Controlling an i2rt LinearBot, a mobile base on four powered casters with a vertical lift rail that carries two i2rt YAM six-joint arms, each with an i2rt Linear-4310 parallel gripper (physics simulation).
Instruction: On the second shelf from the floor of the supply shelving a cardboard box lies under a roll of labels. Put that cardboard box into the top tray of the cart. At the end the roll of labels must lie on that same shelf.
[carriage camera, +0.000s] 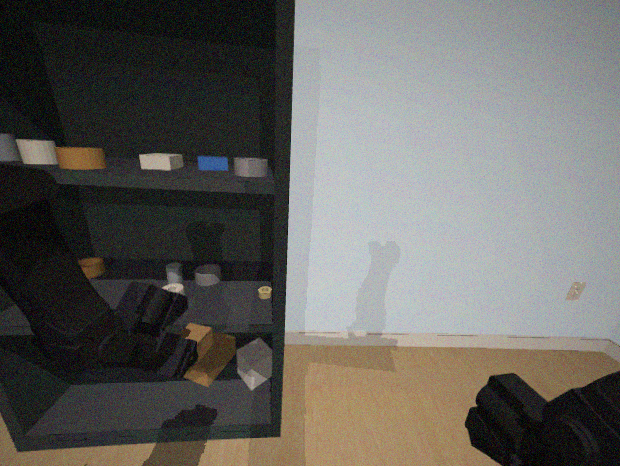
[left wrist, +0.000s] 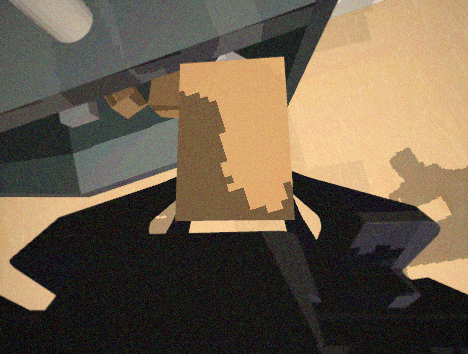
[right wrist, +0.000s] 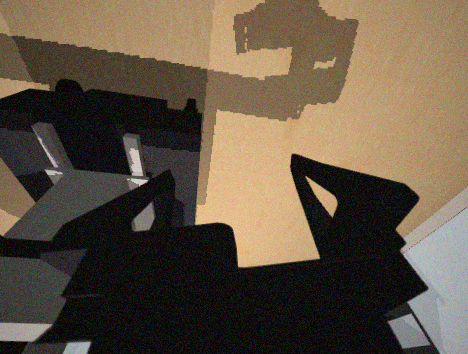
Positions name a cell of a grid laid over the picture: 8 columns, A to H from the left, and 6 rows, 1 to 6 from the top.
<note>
I see my left gripper (carriage camera: C5), my right gripper (right wrist: D3) and a brown cardboard box (carriage camera: C5).
The brown cardboard box shows as well in the left wrist view (left wrist: D3). My left gripper is seen too in the left wrist view (left wrist: E3). The right wrist view does not show the brown cardboard box: it is out of frame.
</note>
